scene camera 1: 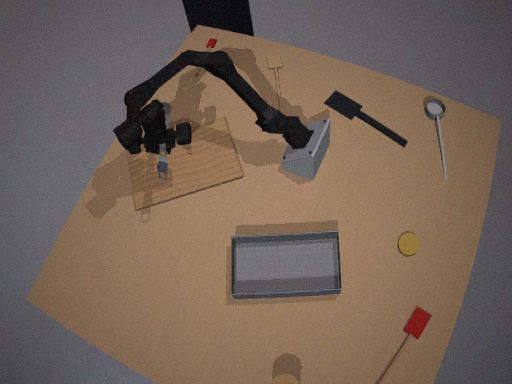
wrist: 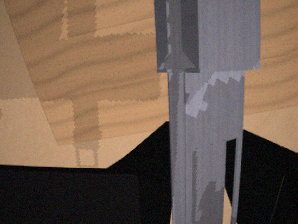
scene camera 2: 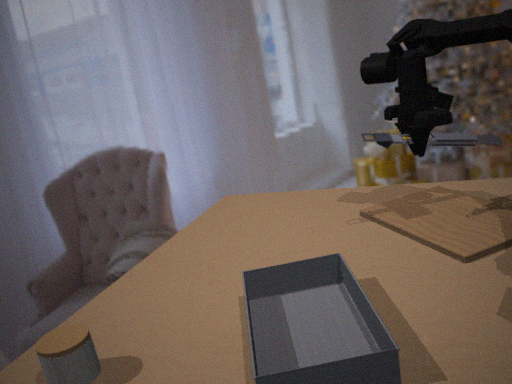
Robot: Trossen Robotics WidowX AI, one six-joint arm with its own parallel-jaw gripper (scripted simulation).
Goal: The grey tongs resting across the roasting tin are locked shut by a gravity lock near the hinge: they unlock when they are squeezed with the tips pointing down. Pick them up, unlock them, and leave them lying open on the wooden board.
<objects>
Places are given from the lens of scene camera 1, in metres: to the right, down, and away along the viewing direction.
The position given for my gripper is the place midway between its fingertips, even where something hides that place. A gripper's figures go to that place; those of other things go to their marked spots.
my gripper (scene camera 1: 166, 153): -0.26, -0.11, 1.39
black spatula (scene camera 1: 340, 103): 0.29, -0.30, 1.60
</objects>
